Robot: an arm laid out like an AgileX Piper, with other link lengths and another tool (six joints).
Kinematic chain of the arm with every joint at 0, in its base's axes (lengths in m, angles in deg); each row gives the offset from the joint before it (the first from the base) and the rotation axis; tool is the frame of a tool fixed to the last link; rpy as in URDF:
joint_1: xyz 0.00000 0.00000 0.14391 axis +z
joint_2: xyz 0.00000 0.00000 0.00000 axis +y
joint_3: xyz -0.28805 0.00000 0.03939 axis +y
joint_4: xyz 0.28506 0.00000 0.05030 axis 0.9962 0 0.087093
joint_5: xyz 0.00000 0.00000 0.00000 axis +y
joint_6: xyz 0.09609 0.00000 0.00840 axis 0.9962 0 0.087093
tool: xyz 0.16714 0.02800 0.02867 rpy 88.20 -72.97 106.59
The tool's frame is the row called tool.
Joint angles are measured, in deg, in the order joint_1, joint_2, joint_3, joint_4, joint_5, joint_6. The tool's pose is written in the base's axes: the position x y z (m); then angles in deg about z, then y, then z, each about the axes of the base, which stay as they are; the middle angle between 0 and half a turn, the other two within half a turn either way. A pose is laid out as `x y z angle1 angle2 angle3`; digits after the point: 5 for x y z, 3 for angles.
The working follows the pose.
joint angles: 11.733 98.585 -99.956 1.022 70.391 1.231
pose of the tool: 0.47820 0.13206 0.24824 -161.018 153.121 49.151
Where each joint sits with the arm in this pose, in the base's axes (m; each line is computed from the numbers above, not from the rounded line before):
joint_1: 0.0000 0.0000 0.1439
joint_2: 0.0000 0.0000 0.1439
joint_3: 0.0802 0.0167 0.4229
joint_4: 0.3581 0.0744 0.4800
joint_5: 0.3581 0.0744 0.4800
joint_6: 0.3991 0.0845 0.3933
the tool: 0.4782 0.1321 0.2482

